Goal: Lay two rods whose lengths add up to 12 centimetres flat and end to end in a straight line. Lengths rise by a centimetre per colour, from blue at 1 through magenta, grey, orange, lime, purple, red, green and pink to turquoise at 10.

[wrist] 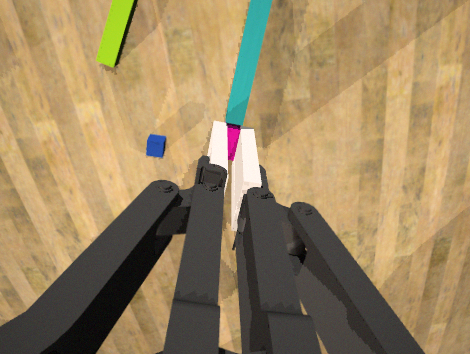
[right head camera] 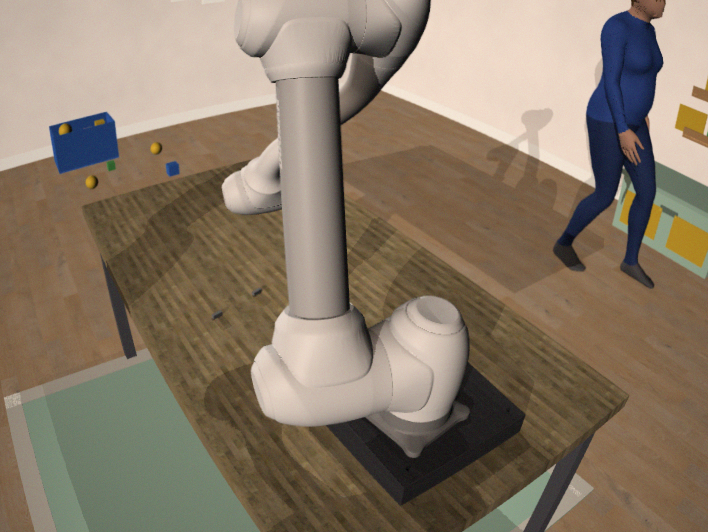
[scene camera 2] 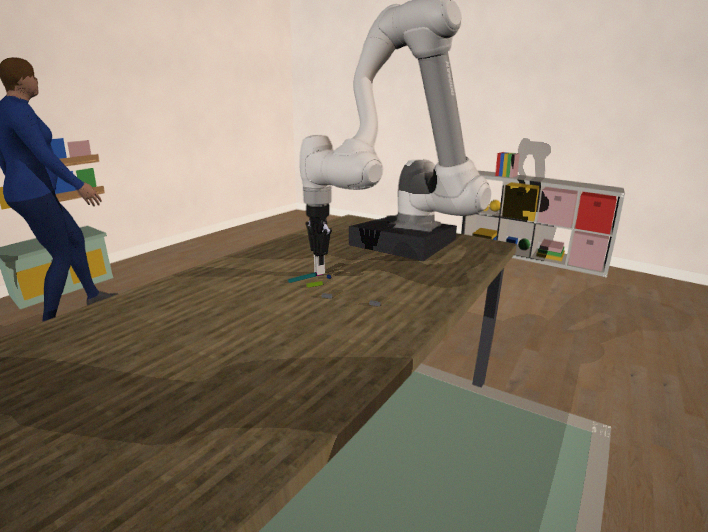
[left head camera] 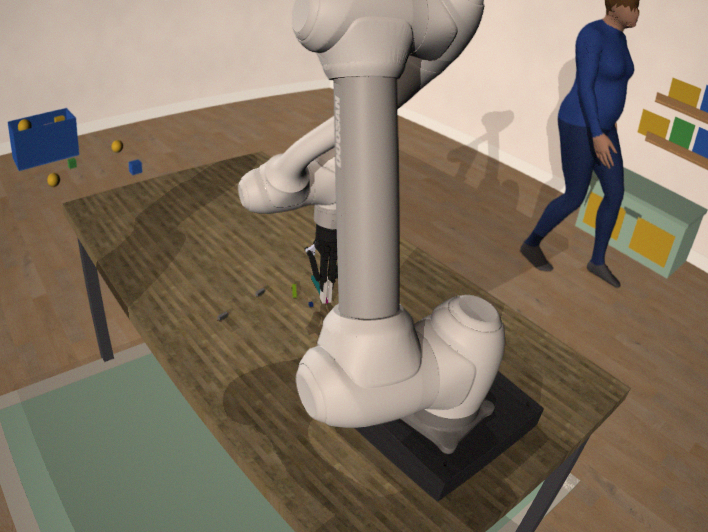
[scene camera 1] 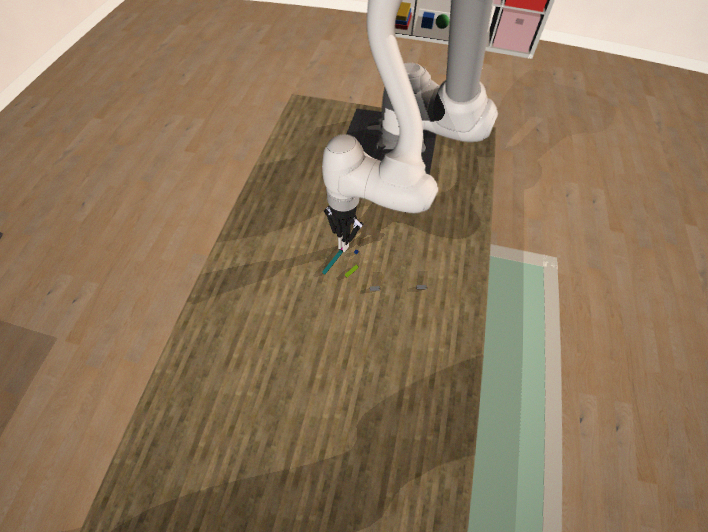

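Where they show: gripper, fingertip midpoint: (wrist: 229,145) (scene camera 2: 319,273) (left head camera: 325,300) (scene camera 1: 343,247); arm's base, origin of the base link: (right head camera: 411,411) (scene camera 2: 415,225) (left head camera: 439,408).
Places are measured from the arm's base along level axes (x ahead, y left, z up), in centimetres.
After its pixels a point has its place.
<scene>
The magenta rod (wrist: 233,141) @(x 49.1, y -17.9, z -6.2 cm) is between the white fingertips of my gripper (wrist: 229,145) @(x 48.8, y -17.5, z -6.7 cm) (scene camera 1: 343,247) @(x 48.8, y -17.5, z -6.7 cm) (scene camera 2: 319,271) @(x 48.8, y -17.5, z -6.7 cm) (left head camera: 326,296) @(x 48.8, y -17.5, z -6.7 cm), which is shut on it low at the table top. The turquoise rod (wrist: 248,65) @(x 53.1, y -19.9, z -6.2 cm) (scene camera 1: 332,262) @(x 55.0, y -20.6, z -6.3 cm) (scene camera 2: 301,278) @(x 55.4, y -20.5, z -6.7 cm) lies flat on the table. Its near end meets the far end of the magenta rod in the wrist view, with no gap visible, and the two look roughly in line. The fingers hide part of the magenta rod's sides. In the right head view the arm hides the gripper and both rods.
A lime rod (wrist: 116,34) @(x 56.7, y -13.8, z -6.2 cm) (scene camera 1: 351,271) @(x 57.9, y -14.2, z -6.2 cm) (scene camera 2: 314,284) @(x 57.9, y -13.9, z -6.5 cm) and a small blue rod (wrist: 156,145) @(x 50.2, y -13.4, z -6.2 cm) (scene camera 1: 356,251) @(x 50.2, y -13.2, z -6.2 cm) lie beside the turquoise and magenta pair. Two small grey pieces lie farther off, one (scene camera 1: 374,288) @(x 63.2, y -6.6, z -6.3 cm) nearer the lime rod and another (scene camera 1: 421,287) @(x 61.6, y 8.0, z -6.4 cm) nearer the table edge.
</scene>
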